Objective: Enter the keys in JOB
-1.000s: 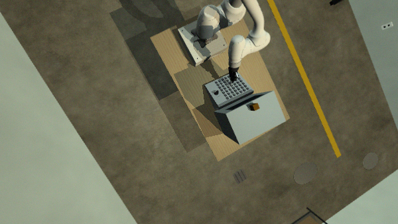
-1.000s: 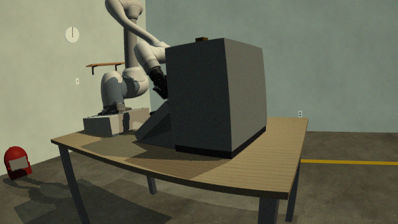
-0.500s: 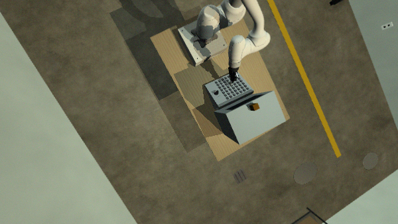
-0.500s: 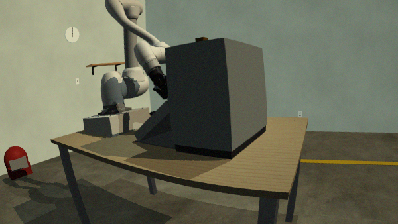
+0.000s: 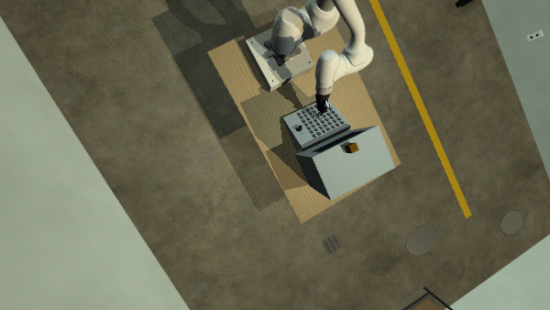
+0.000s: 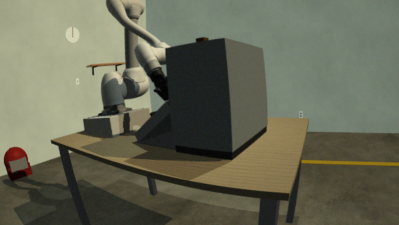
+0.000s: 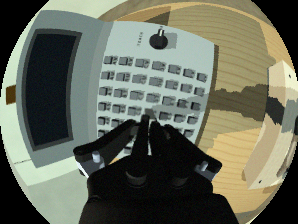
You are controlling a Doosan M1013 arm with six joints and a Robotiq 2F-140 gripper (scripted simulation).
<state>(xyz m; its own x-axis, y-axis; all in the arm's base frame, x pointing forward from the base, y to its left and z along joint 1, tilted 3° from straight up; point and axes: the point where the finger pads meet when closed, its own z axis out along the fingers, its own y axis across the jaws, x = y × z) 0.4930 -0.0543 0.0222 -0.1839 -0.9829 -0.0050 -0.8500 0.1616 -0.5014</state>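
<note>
My hand is 3 cm to the right of the key and 5 cm above it. The rest, counted from my hand: sloped keypad (4 cm ahead, 6 cm to the right, 7 cm below); then black selector knob (1 cm behind, 17 cm to the right, 2 cm below).
</note>
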